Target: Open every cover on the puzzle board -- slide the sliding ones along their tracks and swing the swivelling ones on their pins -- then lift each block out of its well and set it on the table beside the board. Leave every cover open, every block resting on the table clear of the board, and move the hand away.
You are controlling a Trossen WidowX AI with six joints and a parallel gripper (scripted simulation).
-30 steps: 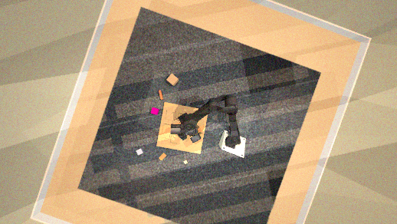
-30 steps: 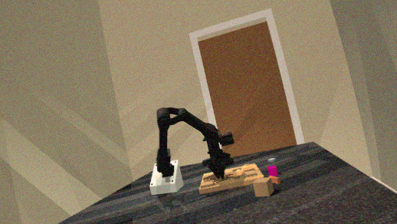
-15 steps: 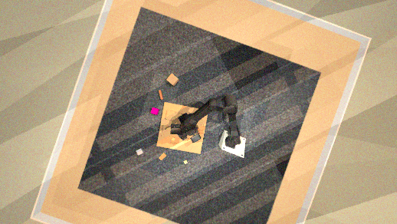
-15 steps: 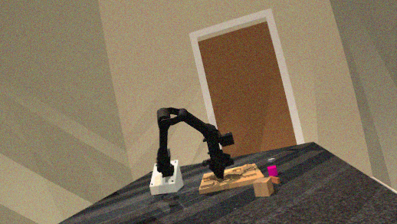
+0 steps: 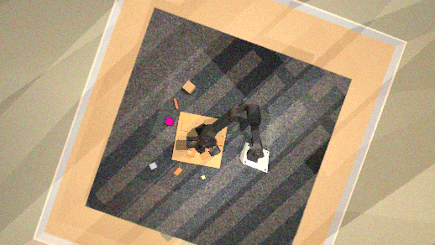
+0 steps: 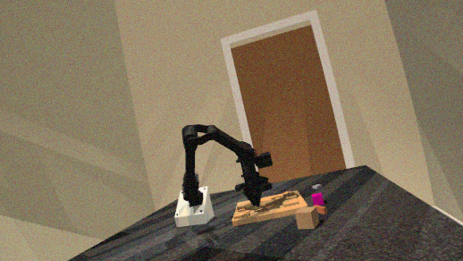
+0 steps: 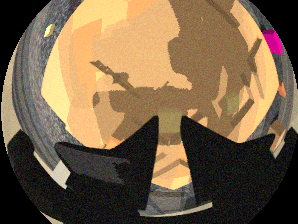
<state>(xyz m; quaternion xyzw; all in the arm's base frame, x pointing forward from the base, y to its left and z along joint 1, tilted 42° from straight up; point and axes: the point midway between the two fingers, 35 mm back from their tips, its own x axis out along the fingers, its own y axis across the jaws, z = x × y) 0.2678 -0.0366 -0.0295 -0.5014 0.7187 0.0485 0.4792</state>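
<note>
Right now my gripper tip is 50 mm short of the tan wooden puzzle board, 10 mm to the right of it and 10 mm above it. From my gripper tip the other things lie so: tan cube (250 mm to the right, 210 mm ahead); then magenta block (250 mm ahead, 20 mm to the right, 10 mm below); then orange block (250 mm ahead, 130 mm to the right, 20 mm below).
</note>
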